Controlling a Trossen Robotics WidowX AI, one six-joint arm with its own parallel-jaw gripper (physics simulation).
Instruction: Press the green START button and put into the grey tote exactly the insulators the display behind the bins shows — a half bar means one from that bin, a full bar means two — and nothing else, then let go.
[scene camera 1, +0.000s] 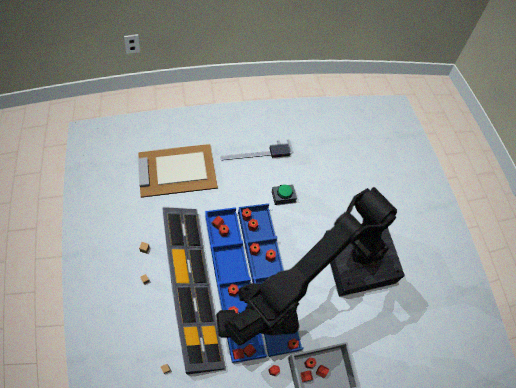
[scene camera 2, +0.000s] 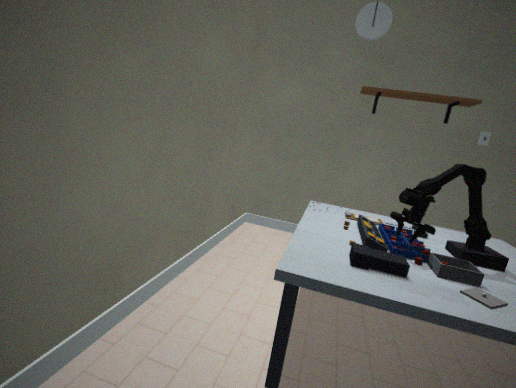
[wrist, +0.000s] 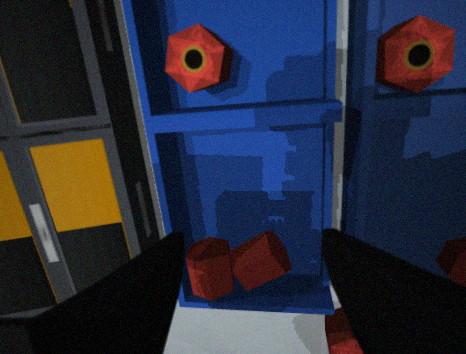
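Note:
The green START button (scene camera 1: 285, 191) stands on its dark base behind the bins. The display (scene camera 1: 180, 303) (scene camera 2: 371, 235) shows a full bar in the second row's left cell and half bars in both front-row cells; the others are dark. Blue bins (scene camera 1: 230, 262) (wrist: 215, 175) hold red insulators; the left column's second bin is empty, and the arm hides part of the right column. My gripper (scene camera 2: 408, 237) (wrist: 253, 241) is open and empty above the left column's front bin, where two insulators (wrist: 210, 268) (wrist: 261, 260) lie tipped over. The grey tote (scene camera 1: 335, 357) (scene camera 2: 457, 270) holds three insulators (scene camera 1: 311, 363).
A loose insulator (scene camera 1: 274, 370) (scene camera 2: 418, 261) (wrist: 338, 332) lies on the table between bins and tote. Small wooden cubes (scene camera 1: 144, 247) (scene camera 1: 165, 369) lie left of the display. A clipboard (scene camera 1: 212, 170) and caliper (scene camera 1: 280, 150) lie at the back; a black box (scene camera 2: 378, 260) stands near the front.

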